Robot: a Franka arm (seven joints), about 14 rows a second.
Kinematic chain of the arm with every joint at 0, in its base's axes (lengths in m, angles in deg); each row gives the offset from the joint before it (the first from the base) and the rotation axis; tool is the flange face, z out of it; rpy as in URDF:
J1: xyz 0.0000 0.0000 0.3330 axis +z
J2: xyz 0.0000 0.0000 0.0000 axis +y
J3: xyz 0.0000 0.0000 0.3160 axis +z
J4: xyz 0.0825 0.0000 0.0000 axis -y
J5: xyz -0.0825 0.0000 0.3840 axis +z
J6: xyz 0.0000 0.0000 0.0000 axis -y
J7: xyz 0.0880 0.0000 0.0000 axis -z
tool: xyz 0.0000 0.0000 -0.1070 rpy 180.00 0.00 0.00
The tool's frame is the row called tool.
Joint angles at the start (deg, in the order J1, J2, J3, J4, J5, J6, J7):
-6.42 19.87 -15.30 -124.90 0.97 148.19 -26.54
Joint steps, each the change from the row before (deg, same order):
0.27 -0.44 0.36 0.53 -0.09 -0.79 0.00
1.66 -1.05 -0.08 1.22 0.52 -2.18 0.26
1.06 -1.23 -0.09 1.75 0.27 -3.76 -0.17
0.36 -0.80 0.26 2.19 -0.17 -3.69 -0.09
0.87 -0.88 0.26 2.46 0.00 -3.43 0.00
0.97 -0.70 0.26 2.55 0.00 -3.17 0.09
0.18 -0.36 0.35 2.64 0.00 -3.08 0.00
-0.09 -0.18 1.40 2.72 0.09 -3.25 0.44
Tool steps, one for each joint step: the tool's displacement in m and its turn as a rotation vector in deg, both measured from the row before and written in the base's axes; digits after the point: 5 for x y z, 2 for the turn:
0.00483 0.00531 0.00619 0.13 -0.19 0.67
0.01051 0.01386 0.01503 0.53 -0.31 0.86
0.00826 0.00869 0.01826 0.75 0.60 0.85
0.00836 0.00511 0.01760 0.44 0.65 0.78
0.01078 0.01012 0.02142 0.37 0.03 1.12
0.01062 0.01147 0.02132 0.27 -0.12 1.15
0.00818 0.00465 0.01914 0.24 0.05 0.56
0.00924 0.01264 0.01746 0.60 0.28 0.82

